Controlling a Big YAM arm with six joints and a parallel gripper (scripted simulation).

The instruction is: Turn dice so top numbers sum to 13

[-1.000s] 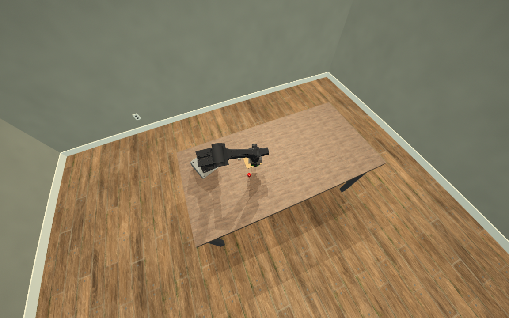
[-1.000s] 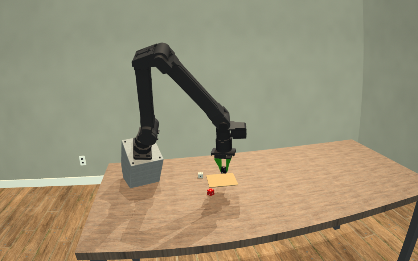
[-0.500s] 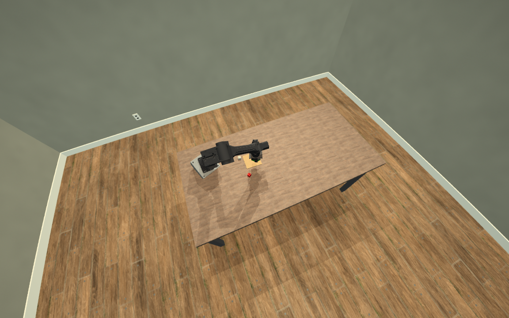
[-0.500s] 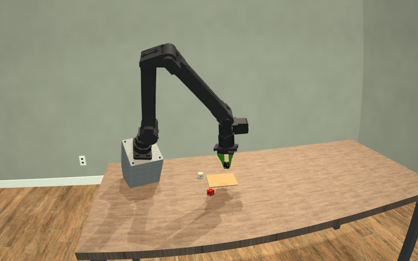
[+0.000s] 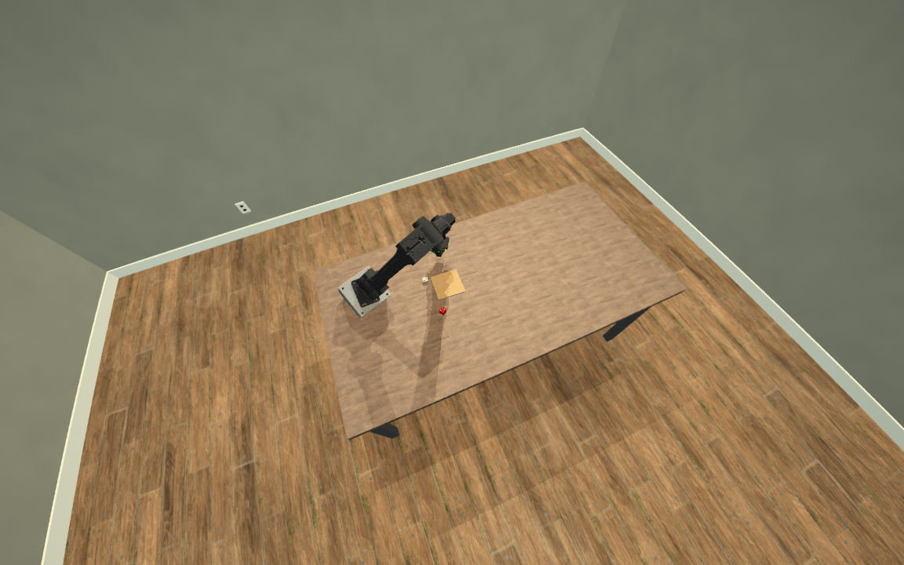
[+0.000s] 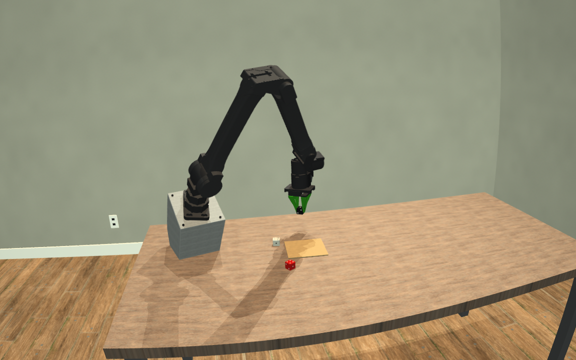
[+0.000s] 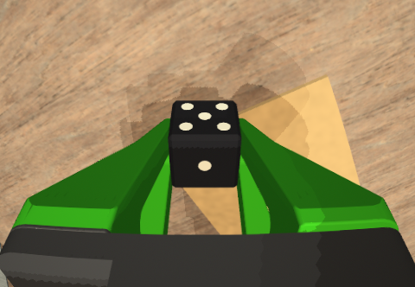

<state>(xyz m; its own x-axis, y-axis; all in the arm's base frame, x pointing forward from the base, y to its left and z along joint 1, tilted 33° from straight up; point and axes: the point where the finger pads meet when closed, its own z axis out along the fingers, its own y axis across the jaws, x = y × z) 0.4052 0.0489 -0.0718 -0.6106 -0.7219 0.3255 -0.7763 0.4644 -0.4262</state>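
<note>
My gripper is now 11 cm past the white die, 5 cm to the left of it and 9 cm above it. From my hand the other things lie so: tan mat (3 cm behind, 12 cm to the right, 10 cm below); black die (right at my hand); red die (12 cm behind, 25 cm to the right, 9 cm below).
</note>
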